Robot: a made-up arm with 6 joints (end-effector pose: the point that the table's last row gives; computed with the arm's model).
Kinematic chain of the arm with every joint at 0, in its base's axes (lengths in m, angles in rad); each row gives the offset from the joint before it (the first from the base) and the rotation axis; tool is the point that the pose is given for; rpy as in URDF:
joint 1: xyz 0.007 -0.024 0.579 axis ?
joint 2: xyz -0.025 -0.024 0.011 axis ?
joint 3: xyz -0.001 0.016 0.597 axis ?
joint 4: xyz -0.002 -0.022 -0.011 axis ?
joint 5: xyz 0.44 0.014 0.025 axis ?
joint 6: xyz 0 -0.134 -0.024 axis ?
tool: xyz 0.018 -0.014 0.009 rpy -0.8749 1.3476 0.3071
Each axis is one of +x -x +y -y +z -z.
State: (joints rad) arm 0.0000 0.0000 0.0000 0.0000 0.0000 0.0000
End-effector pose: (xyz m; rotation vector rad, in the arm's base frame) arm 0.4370 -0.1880 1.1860 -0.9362 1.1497 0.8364
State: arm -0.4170 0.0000 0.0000 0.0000 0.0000 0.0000
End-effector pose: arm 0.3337 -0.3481 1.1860 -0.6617 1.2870 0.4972
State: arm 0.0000 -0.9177 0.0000 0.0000 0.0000 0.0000
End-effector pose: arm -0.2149 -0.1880 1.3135 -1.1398 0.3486 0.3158
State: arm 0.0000 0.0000 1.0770 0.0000 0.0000 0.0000
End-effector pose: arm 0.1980 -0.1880 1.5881 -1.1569 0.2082 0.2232
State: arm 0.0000 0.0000 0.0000 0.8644 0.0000 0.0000
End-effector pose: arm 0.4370 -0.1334 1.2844 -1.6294 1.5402 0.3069
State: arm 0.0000 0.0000 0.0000 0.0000 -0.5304 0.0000
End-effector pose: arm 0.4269 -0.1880 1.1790 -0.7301 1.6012 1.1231
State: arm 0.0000 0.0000 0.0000 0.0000 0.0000 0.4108
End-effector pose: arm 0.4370 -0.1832 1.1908 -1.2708 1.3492 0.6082
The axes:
joint 1: +z
joint 2: +y
joint 3: -y
joint 4: -x
joint 5: -y
joint 6: -x

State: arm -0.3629 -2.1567 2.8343 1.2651 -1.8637 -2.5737
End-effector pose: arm -0.3034 0.0448 -0.0929 0.5772 1.6797 -1.1990
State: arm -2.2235 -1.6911 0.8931 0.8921 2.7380 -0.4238
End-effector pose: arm 0.5849 0.8559 0.6363 1.1502 -0.1719 -0.4272
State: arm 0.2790 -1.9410 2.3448 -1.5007 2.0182 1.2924
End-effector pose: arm -0.8104 -0.3442 0.0256 -1.0624 2.6424 -1.1129
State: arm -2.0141 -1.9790 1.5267 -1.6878 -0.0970 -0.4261
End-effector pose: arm 0.4426 0.9303 0.3276 -2.6858 0.7813 0.8185
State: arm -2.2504 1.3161 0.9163 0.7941 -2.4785 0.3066
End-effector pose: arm -0.6875 -0.7160 0.6695 -2.6999 -0.3511 -1.5061
